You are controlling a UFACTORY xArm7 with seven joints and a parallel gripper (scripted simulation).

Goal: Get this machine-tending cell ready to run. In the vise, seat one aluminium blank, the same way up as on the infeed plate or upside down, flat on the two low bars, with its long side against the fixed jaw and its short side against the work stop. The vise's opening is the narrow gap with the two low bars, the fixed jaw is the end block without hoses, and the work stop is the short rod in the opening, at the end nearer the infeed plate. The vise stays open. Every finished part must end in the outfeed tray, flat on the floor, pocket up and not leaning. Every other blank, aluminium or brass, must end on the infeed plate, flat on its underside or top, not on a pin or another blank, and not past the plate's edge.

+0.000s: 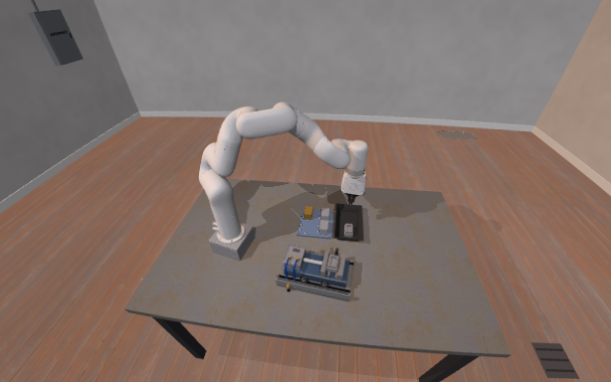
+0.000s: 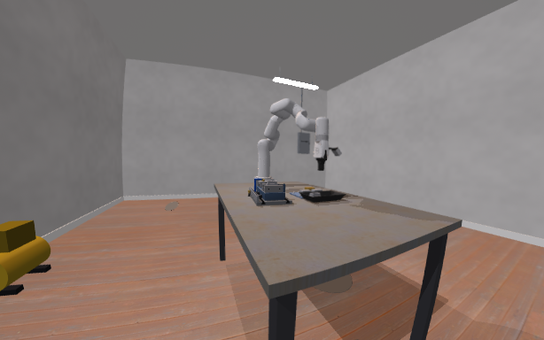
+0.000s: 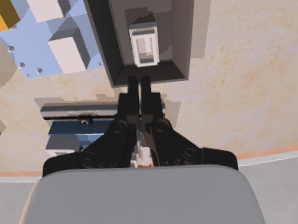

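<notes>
Now: the white piston rod 120 mm behind my hand, 280 mm to the right of it and 120 mm below it. Round my hand: brass blank (210 mm behind, 40 mm to the left, 170 mm below); then vise (100 mm behind, 280 mm to the right, 160 mm below).
</notes>
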